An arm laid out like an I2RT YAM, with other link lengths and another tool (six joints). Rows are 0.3 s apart.
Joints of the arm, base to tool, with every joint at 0 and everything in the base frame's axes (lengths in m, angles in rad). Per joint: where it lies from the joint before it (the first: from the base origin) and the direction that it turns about. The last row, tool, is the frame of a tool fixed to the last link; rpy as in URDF.
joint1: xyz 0 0 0.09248 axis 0 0 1
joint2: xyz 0.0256 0.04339 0.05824 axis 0 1 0
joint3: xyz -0.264 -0.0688 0 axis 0 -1 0
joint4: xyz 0.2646 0.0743 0.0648 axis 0 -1 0
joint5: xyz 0.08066 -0.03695 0.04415 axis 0 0 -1
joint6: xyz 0.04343 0 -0.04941 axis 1 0 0
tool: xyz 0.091 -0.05 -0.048 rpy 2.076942 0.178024 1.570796
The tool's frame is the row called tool.
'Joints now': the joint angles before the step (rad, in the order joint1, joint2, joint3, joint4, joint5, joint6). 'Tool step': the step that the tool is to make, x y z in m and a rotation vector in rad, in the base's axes. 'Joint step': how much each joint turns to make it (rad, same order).
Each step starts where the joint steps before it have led.
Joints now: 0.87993 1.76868 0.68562 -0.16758 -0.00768 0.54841
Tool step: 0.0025 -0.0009 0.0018 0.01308 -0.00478 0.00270
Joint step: -0.01129 -0.01370 -0.00718 0.00645 -0.00896 -0.01173
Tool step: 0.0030 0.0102 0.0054 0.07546 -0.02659 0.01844
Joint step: 0.00101 -0.04207 -0.02478 0.05732 -0.03277 -0.00597
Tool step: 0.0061 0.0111 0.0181 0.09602 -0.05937 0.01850
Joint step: -0.00006 -0.09613 -0.03206 0.04705 -0.02312 -0.00921
